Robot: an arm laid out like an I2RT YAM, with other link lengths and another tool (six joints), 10 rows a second.
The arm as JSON. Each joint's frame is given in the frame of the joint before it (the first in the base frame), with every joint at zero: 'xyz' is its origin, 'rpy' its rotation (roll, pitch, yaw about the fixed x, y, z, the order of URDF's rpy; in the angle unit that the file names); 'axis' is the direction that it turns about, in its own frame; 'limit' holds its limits. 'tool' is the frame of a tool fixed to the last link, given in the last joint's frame.
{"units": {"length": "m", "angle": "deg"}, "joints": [
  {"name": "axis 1", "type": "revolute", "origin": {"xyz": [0.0, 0.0, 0.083], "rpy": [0.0, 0.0, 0.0]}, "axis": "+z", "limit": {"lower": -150.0, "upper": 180.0}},
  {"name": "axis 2", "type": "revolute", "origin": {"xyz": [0.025, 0.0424, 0.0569], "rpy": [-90.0, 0.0, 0.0]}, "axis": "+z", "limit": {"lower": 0.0, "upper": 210.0}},
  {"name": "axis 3", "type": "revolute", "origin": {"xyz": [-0.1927, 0.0, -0.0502], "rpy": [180.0, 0.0, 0.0]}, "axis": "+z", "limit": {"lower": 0.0, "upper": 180.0}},
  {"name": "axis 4", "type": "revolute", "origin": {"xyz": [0.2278, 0.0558, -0.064], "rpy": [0.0, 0.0, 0.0]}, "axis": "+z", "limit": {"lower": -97.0, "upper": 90.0}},
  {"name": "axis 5", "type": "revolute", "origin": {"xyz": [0.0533, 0.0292, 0.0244], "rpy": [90.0, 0.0, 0.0]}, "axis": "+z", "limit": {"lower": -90.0, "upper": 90.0}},
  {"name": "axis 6", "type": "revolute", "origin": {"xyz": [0.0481, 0.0, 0.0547], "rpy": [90.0, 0.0, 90.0]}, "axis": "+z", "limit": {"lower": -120.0, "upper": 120.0}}
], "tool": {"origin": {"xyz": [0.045, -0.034, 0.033], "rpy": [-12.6, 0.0, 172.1]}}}
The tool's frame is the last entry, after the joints.
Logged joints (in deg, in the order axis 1, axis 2, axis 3, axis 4, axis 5, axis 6), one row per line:
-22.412 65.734 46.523 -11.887 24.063 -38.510
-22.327 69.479 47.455 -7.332 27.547 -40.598
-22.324 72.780 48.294 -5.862 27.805 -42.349
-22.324 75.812 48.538 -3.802 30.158 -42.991
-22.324 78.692 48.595 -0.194 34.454 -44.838
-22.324 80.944 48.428 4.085 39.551 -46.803
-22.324 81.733 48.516 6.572 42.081 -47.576
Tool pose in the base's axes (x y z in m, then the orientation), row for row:
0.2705 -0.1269 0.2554 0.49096 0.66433 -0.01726 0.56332
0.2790 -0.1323 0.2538 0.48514 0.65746 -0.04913 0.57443
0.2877 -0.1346 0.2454 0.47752 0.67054 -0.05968 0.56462
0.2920 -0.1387 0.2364 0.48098 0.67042 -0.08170 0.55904
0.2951 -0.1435 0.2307 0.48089 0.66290 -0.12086 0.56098
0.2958 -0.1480 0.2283 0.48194 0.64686 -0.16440 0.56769
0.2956 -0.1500 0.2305 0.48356 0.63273 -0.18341 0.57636
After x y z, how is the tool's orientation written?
As a quaternion, x y z w.
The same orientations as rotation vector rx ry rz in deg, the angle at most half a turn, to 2 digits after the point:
66.21 89.59 -2.33
65.12 88.26 -6.60
64.36 90.38 -8.04
64.98 90.58 -11.04
64.92 89.49 -16.32
64.88 87.08 -22.13
64.86 84.87 -24.60

